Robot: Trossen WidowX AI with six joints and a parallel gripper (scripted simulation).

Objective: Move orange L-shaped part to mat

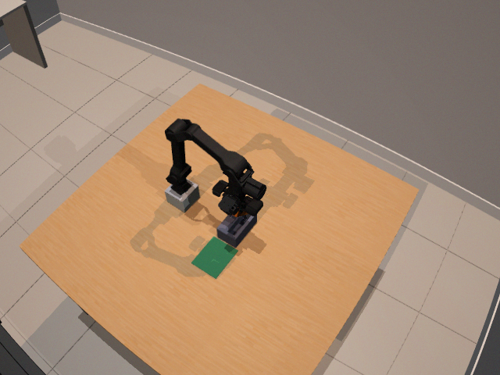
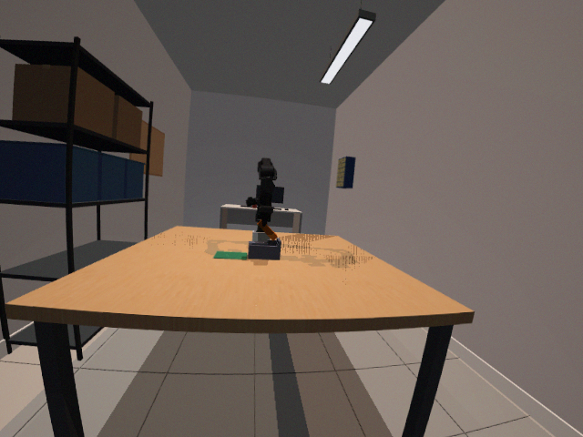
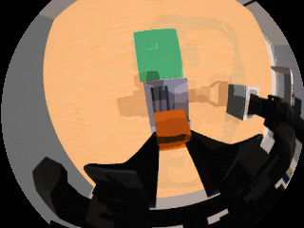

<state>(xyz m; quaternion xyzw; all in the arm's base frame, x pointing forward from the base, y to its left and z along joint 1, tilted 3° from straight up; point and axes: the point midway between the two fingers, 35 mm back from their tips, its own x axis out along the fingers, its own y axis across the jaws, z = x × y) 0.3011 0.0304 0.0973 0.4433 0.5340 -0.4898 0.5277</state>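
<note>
Now: gripper tip 170 mm above the green mat and 150 mm to the left of it. From my gripper tip the other things lie so: orange L-shaped part (30 mm to the left, 30 mm below, 20 mm behind).
</note>
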